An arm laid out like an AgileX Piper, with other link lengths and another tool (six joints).
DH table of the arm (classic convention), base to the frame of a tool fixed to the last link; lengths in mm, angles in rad. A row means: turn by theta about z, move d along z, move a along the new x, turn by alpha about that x. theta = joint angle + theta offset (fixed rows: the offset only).
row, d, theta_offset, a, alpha
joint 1, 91.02, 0.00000, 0.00, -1.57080
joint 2, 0.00, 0.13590, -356.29, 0.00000
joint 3, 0.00, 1.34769, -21.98, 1.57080
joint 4, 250.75, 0.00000, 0.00, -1.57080
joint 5, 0.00, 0.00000, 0.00, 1.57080
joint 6, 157.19, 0.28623, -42.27, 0.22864
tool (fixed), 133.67, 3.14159, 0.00, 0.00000
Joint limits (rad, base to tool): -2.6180..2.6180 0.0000..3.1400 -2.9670..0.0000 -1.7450..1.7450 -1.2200..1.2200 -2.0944..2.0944
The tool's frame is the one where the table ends.
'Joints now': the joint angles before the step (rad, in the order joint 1, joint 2, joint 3, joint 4, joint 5, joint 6). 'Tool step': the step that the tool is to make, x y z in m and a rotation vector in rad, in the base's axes. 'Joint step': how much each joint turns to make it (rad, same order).
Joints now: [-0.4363 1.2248 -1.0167 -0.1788 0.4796 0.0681]
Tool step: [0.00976 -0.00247 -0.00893 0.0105 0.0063 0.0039]
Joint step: [0.0000 0.0326 -0.0001 0.0079 -0.0229 -0.0019]
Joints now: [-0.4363 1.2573 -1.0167 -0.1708 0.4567 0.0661]
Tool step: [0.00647 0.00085 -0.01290 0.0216 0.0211 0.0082]
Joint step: [-0.0001 0.0268 0.0000 0.0295 -0.0001 -0.0227]
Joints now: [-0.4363 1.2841 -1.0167 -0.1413 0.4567 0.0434]
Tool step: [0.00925 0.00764 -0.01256 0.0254 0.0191 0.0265]
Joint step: [0.0102 0.0240 0.0000 0.0508 0.0018 -0.0435]
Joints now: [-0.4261 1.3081 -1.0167 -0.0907 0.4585 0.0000]
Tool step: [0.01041 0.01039 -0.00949 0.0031 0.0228 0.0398]
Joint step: [0.0234 0.0210 0.0000 0.0202 0.0000 -0.0333]
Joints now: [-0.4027 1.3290 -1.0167 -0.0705 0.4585 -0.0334]
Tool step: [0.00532 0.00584 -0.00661 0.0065 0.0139 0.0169]
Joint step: [0.0151 0.0133 0.0000 0.0044 0.0019 -0.0046]
